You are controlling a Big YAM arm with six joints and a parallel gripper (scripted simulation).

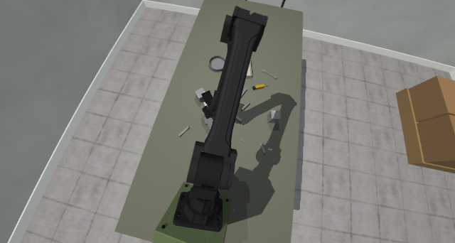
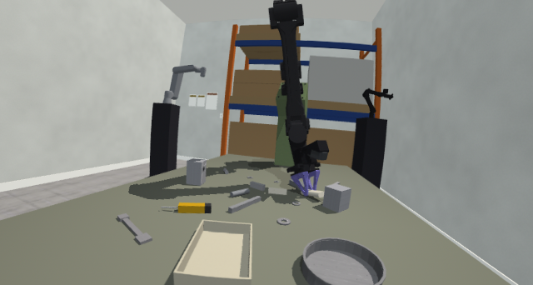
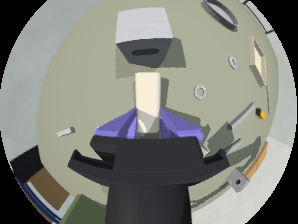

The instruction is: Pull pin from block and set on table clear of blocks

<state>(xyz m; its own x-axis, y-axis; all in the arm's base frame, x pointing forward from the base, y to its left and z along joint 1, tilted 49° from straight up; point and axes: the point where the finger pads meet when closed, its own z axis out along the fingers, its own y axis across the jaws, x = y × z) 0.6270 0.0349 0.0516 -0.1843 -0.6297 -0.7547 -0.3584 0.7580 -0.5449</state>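
Now: the cream piece 1 cm behind my hand, 10 cm to the right of it and 1 cm below it. Also, from my hand: cream tray 32 cm ahead, 22 cm to the right, 1 cm below; round grey dish 35 cm ahead, 3 cm to the right; cream pin 1 cm ahead, 1 cm to the left.
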